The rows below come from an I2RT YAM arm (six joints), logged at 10 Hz.
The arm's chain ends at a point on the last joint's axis. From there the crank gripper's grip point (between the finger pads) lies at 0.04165 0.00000 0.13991 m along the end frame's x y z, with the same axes.
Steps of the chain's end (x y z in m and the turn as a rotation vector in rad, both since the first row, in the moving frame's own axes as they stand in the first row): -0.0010 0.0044 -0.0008 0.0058 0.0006 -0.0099; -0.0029 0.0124 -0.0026 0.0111 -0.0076 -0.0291; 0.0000 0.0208 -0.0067 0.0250 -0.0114 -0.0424; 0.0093 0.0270 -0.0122 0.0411 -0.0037 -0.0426; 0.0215 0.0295 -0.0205 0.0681 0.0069 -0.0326; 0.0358 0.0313 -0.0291 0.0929 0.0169 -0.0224; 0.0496 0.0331 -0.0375 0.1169 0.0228 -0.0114
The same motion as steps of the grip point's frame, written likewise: -0.0009 0.0032 -0.0008 0.0058 0.0006 -0.0099; -0.0040 0.0096 -0.0023 0.0111 -0.0076 -0.0291; -0.0017 0.0156 -0.0063 0.0250 -0.0114 -0.0424; 0.0086 0.0195 -0.0122 0.0411 -0.0037 -0.0426; 0.0223 0.0186 -0.0212 0.0681 0.0069 -0.0326; 0.0380 0.0174 -0.0305 0.0929 0.0169 -0.0224; 0.0527 0.0163 -0.0395 0.1169 0.0228 -0.0114
